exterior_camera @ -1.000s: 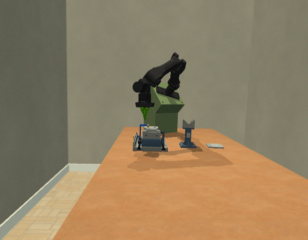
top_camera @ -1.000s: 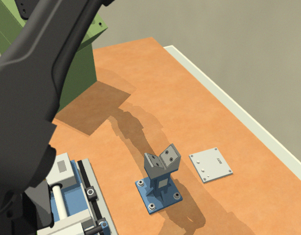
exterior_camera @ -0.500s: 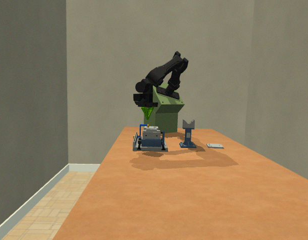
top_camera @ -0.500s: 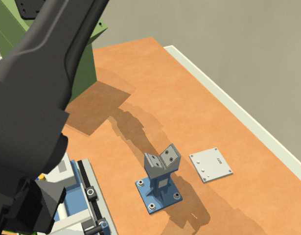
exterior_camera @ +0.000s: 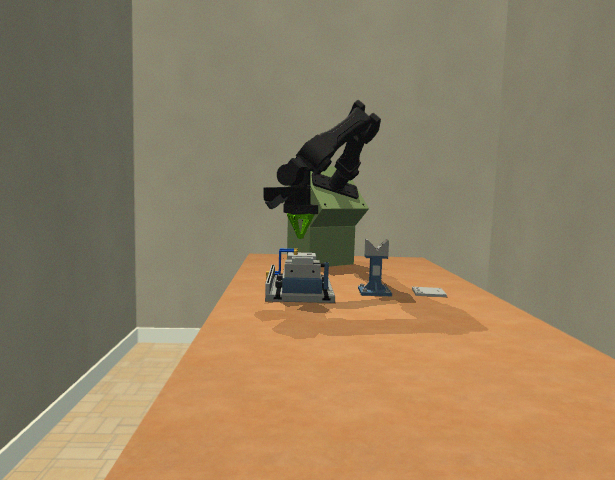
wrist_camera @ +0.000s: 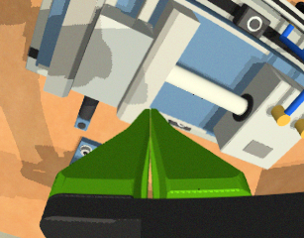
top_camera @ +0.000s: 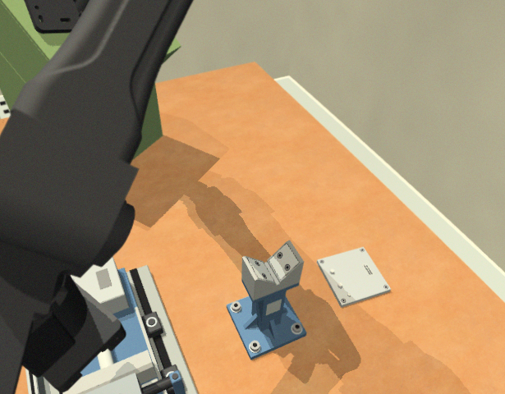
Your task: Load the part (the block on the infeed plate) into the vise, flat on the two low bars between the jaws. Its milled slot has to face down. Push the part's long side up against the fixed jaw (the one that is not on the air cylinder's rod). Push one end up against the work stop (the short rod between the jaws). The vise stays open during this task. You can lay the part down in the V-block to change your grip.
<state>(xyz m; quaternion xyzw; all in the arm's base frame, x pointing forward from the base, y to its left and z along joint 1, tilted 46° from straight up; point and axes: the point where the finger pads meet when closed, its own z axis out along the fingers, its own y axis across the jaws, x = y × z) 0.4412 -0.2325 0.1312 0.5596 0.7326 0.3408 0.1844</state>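
My hand is 3 cm short of the grey part, 1 cm to the right of it and 8 cm above it. The rest, counted from my hand: fixed jaw: 6 cm ahead, 9 cm below; moving jaw: 1 cm behind, 1 cm to the left, 9 cm below; work stop: 3 cm ahead, 5 cm to the left, 8 cm below.
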